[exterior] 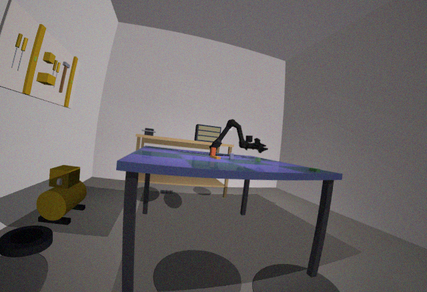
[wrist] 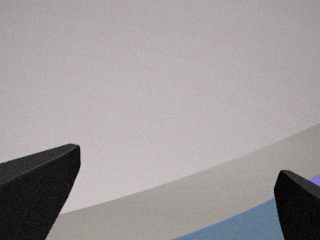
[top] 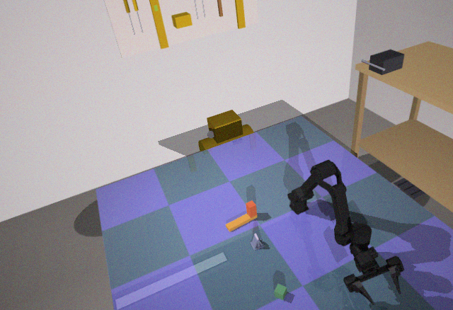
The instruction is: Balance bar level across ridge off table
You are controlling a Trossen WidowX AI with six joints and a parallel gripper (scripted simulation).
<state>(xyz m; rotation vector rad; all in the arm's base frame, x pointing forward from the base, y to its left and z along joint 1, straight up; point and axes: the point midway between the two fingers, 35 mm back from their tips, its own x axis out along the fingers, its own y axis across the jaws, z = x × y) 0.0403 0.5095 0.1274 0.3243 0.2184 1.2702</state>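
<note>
The green cube lies 240 mm ahead of my gripper tip, 230 mm to the right of it and 110 mm below it.
</note>
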